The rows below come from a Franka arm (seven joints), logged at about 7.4 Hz.
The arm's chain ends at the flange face. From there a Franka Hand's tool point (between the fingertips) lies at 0.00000 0.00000 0.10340 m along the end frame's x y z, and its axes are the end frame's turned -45 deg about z.
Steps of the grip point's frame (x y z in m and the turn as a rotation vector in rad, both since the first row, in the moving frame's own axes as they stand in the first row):
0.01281, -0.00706, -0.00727, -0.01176, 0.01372, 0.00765
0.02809, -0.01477, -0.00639, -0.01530, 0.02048, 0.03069
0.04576, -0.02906, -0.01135, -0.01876, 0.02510, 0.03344
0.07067, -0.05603, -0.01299, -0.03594, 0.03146, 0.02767
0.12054, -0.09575, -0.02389, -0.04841, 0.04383, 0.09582
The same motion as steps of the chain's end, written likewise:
0.00220, -0.01391, -0.00725, 0.00139, 0.01802, 0.00765
0.00680, -0.02997, -0.00636, 0.00366, 0.02530, 0.03069
0.00860, -0.05250, -0.01130, 0.00448, 0.03101, 0.03344
0.00543, -0.08999, -0.01287, -0.00317, 0.04766, 0.02767
0.01082, -0.15360, -0.02367, -0.00324, 0.06522, 0.09582

